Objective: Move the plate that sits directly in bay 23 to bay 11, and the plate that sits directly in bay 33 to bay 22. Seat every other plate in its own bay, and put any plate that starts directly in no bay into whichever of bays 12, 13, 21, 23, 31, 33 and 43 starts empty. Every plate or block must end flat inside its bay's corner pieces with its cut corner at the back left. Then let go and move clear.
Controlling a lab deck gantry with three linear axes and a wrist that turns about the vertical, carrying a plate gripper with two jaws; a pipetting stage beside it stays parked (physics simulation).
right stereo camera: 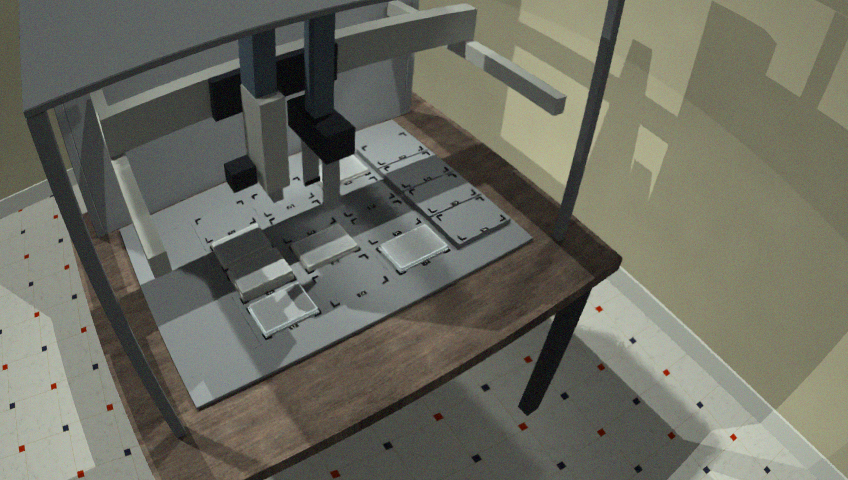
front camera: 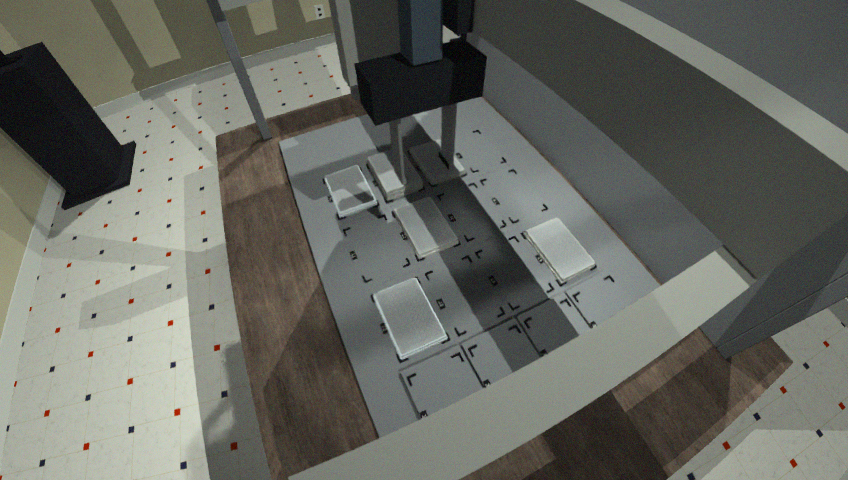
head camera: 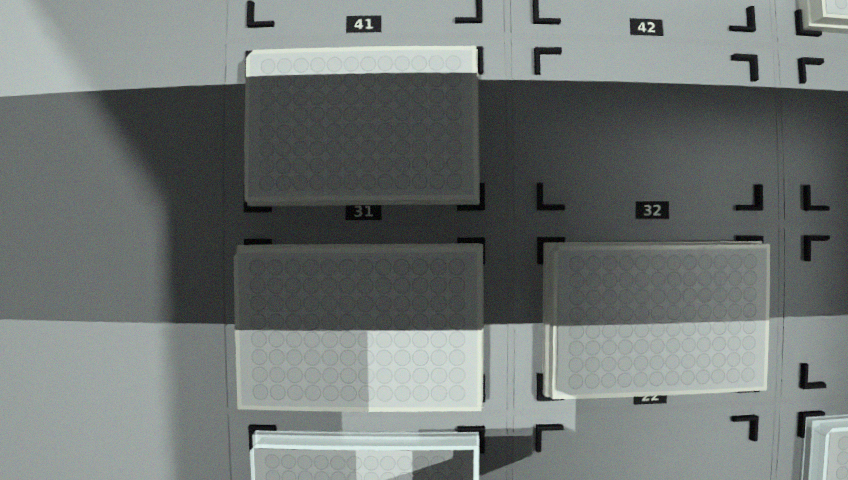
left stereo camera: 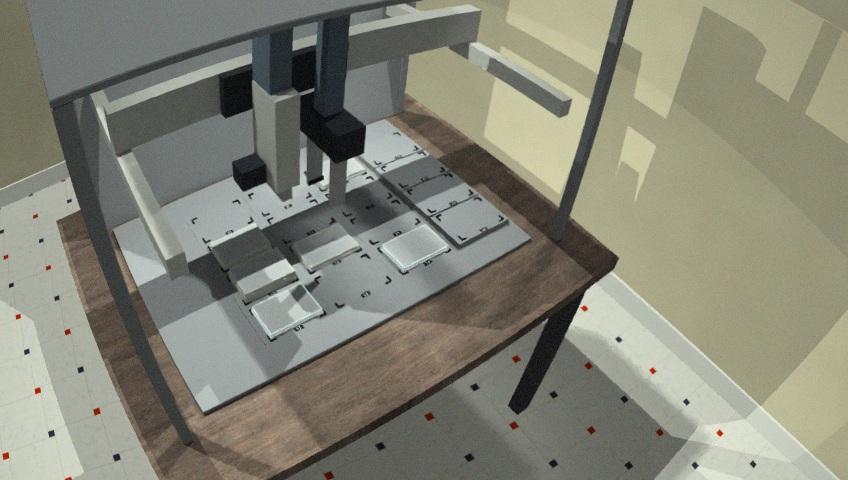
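Where they show: gripper, fingertip midpoint: (right stereo camera: pixel 321 193) (front camera: pixel 423 169) (left stereo camera: pixel 325 192); robot's base, link origin: (right stereo camera: pixel 266 338) (front camera: pixel 324 180) (left stereo camera: pixel 271 340).
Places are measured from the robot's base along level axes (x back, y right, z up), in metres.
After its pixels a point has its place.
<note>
My gripper (front camera: pixel 427 174) {x -0.228, y -0.150, z 0.160 m} (left stereo camera: pixel 326 192) {x -0.228, y -0.150, z 0.160 m} (right stereo camera: pixel 320 193) {x -0.228, y -0.150, z 0.160 m} is open and empty, its jaws hanging above the middle of the deck; the head view does not show it. Pale plates stand in bay 31 (front camera: pixel 425 157) {x -0.050, y -0.235, z 0.014 m} (head camera: pixel 360 136) {x -0.065, y -0.249, z 0.014 m}, bay 22 (front camera: pixel 425 223) {x -0.228, y -0.151, z 0.014 m} (head camera: pixel 660 297) {x -0.225, y -0.163, z 0.014 m} (left stereo camera: pixel 326 245) {x -0.229, y -0.146, z 0.015 m} and bay 43 (front camera: pixel 560 246) {x -0.392, y -0.364, z 0.014 m} (head camera: pixel 836 7) {x -0.339, y -0.329, z 0.014 m}. The one in bay 21 (front camera: pixel 383 169) {x -0.058, y -0.128, z 0.027 m} (head camera: pixel 360 285) {x -0.066, y -0.173, z 0.027 m} (left stereo camera: pixel 261 276) {x -0.056, y -0.133, z 0.027 m} looks tall. Bright-rimmed plates stand in bay 11 (front camera: pixel 348 187) {x -0.063, y -0.042, z 0.015 m} (head camera: pixel 363 466) {x -0.064, y -0.073, z 0.014 m} (left stereo camera: pixel 285 309) {x -0.060, y -0.041, z 0.014 m} and bay 13 (front camera: pixel 409 315) {x -0.395, y -0.043, z 0.014 m} (head camera: pixel 839 457) {x -0.340, y -0.066, z 0.014 m} (left stereo camera: pixel 414 246) {x -0.388, y -0.041, z 0.014 m}. Bays 12, 23, 32 and 33 hold no plate. The bay 31 plate's cut corner is back left.
The parked pipetting stage (left stereo camera: pixel 276 142) (right stereo camera: pixel 264 139) stands left of my gripper, with a black box (left stereo camera: pixel 248 171) (right stereo camera: pixel 240 173) beside it. A raised strip of bays (left stereo camera: pixel 470 226) {x -0.537, y -0.022, z 0.014 m} (right stereo camera: pixel 470 226) {x -0.536, y -0.022, z 0.014 m} lies at the deck's right. Frame posts (left stereo camera: pixel 589 118) {x -0.703, y 0.101, z 0.342 m} (right stereo camera: pixel 592 118) {x -0.705, y 0.115, z 0.345 m} stand around the table.
</note>
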